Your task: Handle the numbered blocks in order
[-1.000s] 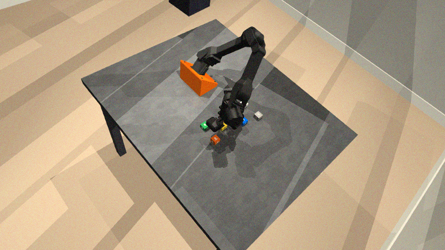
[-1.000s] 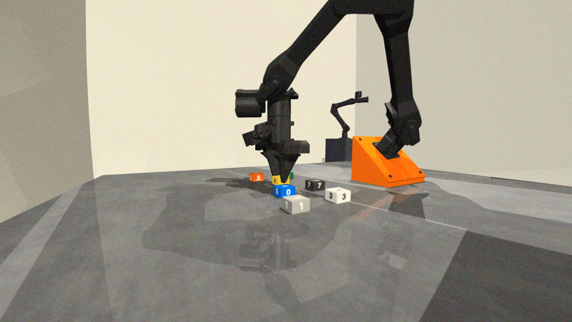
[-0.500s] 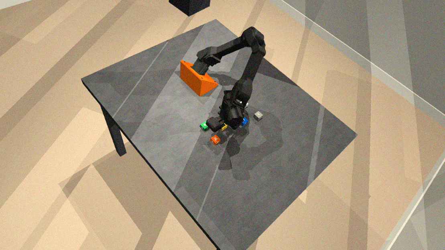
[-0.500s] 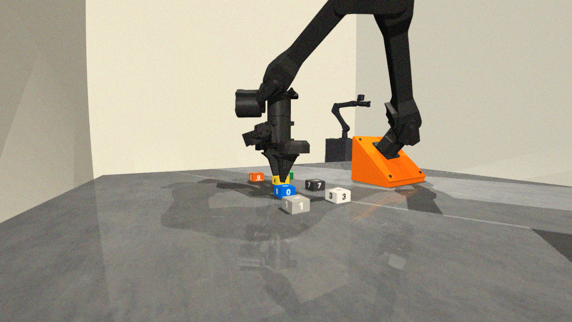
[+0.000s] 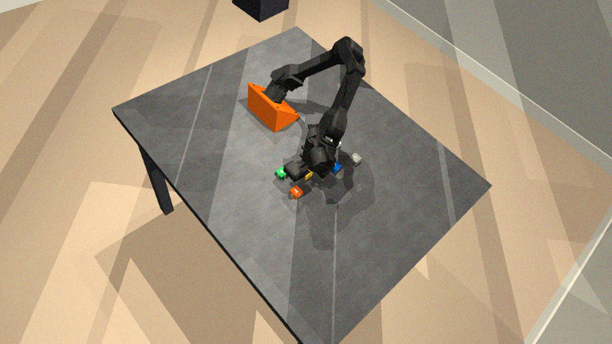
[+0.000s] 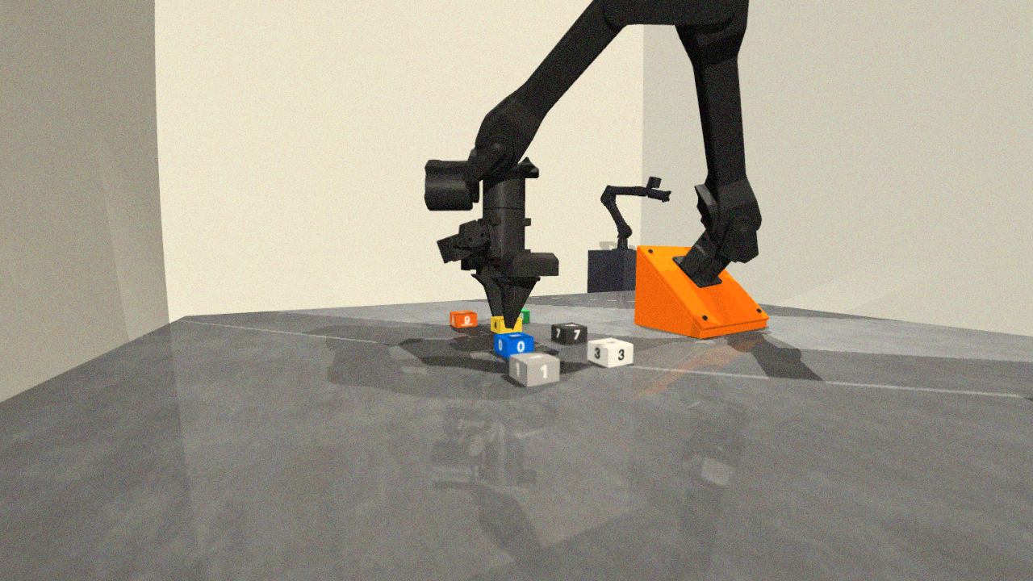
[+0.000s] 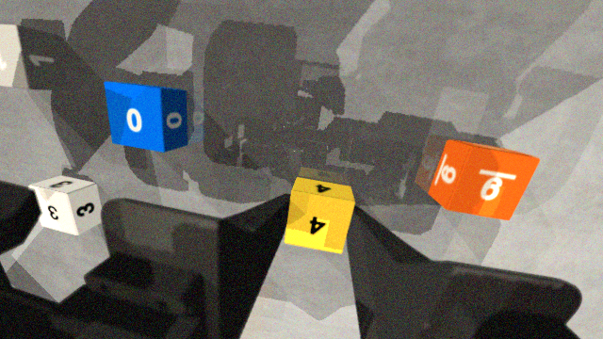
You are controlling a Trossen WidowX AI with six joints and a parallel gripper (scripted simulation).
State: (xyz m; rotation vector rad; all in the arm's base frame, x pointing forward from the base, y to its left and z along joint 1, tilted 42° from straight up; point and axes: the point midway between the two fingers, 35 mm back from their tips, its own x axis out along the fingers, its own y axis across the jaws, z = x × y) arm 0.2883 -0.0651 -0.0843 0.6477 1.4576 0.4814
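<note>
The yellow 4 block is right at my gripper tip. Round my gripper tip: orange block 2 cm ahead, 8 cm to the right; black 7 block 5 cm behind, 8 cm to the left; green block 6 cm behind, 6 cm to the right.
</note>
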